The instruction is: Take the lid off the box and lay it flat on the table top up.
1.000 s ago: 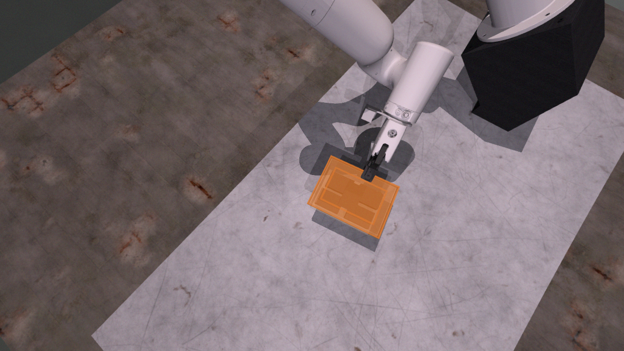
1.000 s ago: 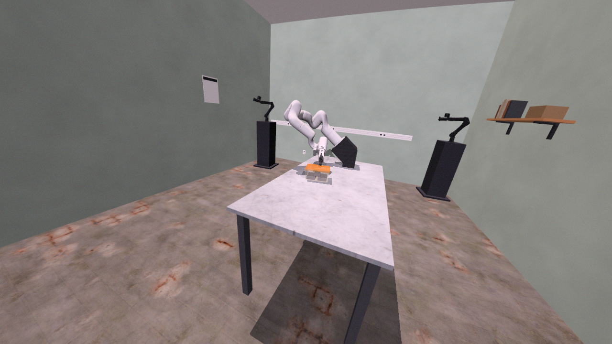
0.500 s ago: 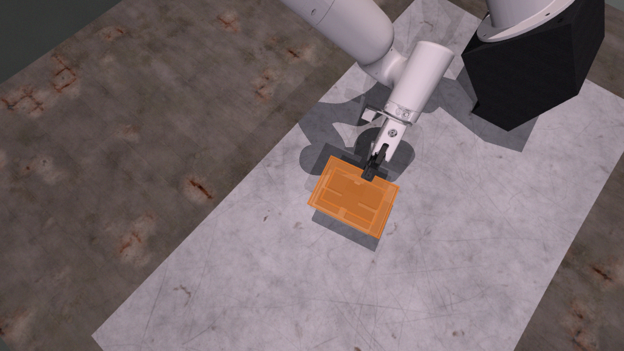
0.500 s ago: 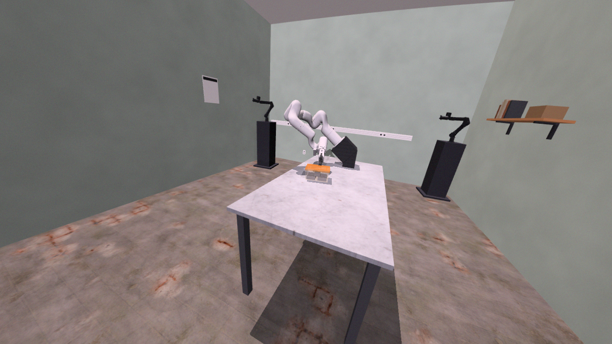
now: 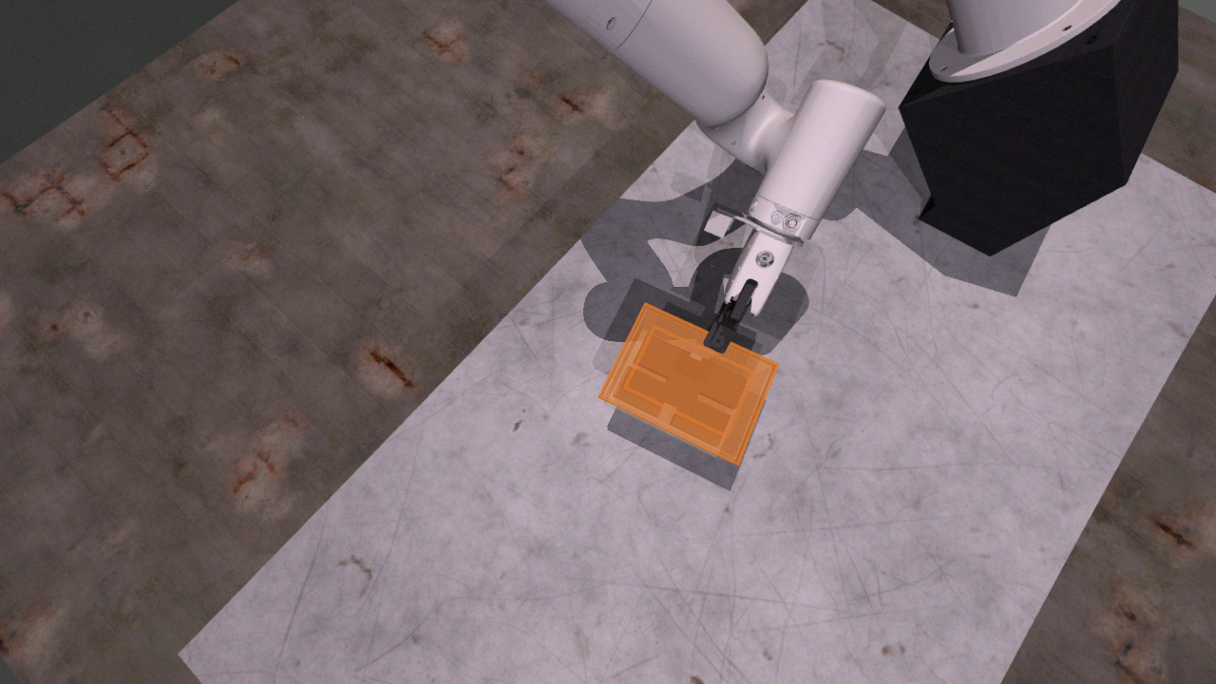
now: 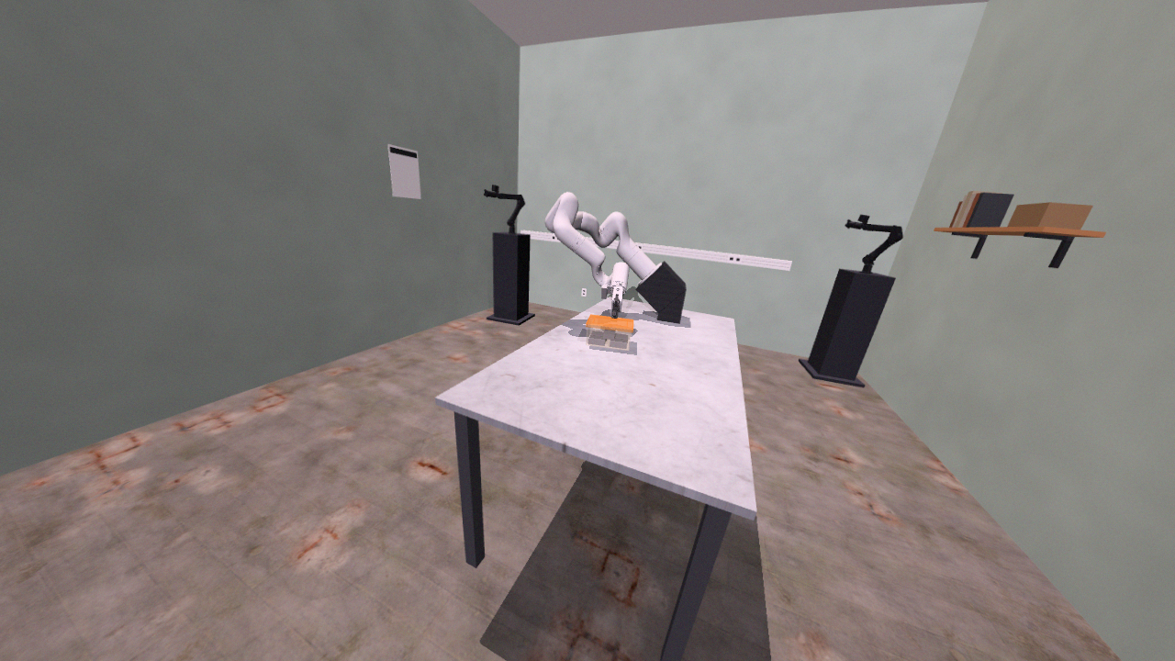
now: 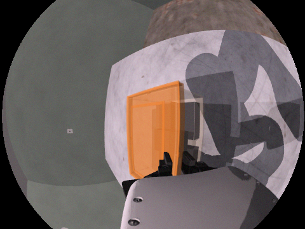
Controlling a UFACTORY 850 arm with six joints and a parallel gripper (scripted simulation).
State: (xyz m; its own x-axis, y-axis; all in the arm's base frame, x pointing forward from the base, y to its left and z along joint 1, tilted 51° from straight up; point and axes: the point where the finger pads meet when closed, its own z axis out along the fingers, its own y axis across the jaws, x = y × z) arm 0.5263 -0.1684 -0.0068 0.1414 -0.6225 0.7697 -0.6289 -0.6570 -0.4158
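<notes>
Right now my hand is 8 cm short of the orange lid and 1 cm above it. From my hand the other things lie so: box (8 cm ahead, 6 cm below).
</notes>
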